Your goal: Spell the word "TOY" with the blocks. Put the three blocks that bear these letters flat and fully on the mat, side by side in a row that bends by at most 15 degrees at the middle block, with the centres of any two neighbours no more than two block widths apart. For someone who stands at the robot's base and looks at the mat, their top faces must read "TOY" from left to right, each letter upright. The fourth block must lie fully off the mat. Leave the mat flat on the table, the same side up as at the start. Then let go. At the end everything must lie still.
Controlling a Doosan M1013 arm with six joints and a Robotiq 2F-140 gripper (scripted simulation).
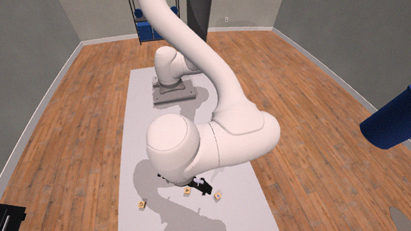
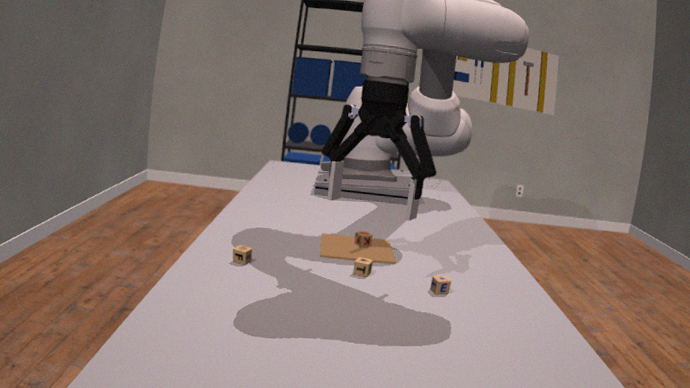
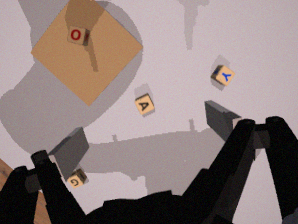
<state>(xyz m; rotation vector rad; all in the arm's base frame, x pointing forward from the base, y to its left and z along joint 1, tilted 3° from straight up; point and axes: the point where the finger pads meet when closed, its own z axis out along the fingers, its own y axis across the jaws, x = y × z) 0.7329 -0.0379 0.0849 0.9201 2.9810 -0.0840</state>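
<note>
The T block is 11 cm below my hand. From my hand the other things lie so: tan mat: 14 cm behind, 12 cm below.
</note>
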